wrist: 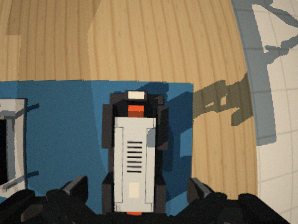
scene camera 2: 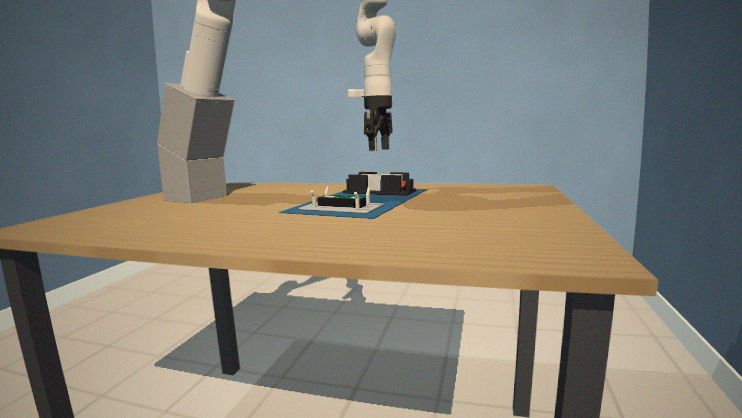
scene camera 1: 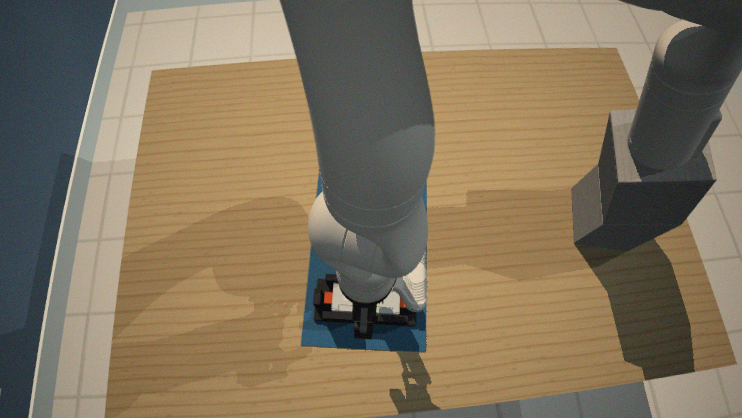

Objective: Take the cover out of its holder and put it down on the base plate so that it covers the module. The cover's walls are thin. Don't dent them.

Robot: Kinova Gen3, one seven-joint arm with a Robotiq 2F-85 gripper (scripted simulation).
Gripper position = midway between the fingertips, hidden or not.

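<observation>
My gripper is in sight at [scene camera 2: 379, 150], and I see the gripper [wrist: 137, 188] in the wrist view too, as well as the same gripper [scene camera 1: 365, 294] in scene camera 1. There is also a white cover [wrist: 135, 141].
</observation>
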